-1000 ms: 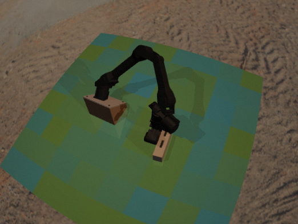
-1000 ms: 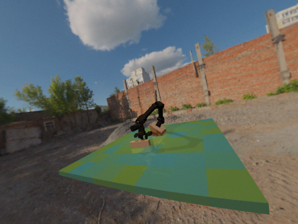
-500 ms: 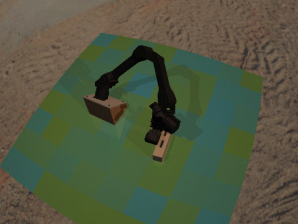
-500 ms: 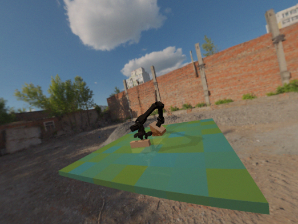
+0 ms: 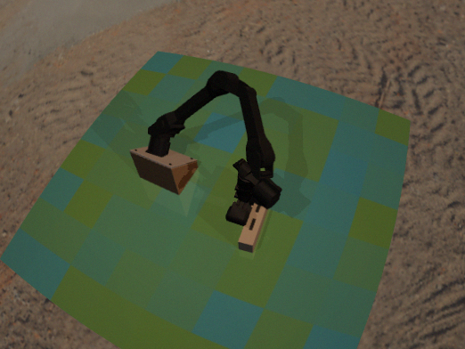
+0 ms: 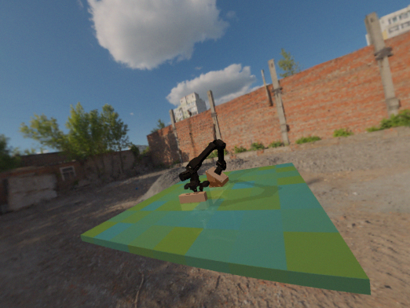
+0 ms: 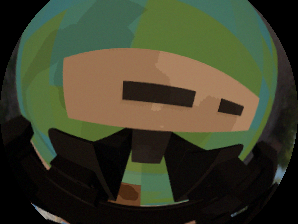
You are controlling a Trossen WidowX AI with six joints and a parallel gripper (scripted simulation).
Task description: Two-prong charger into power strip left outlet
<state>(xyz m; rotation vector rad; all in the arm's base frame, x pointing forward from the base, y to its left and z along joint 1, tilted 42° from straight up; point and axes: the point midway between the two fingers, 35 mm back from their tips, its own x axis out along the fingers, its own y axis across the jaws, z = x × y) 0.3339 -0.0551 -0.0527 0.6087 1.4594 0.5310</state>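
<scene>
Right now my gripper tip is 2 cm short of the two-prong charger and 1 cm below it.
</scene>
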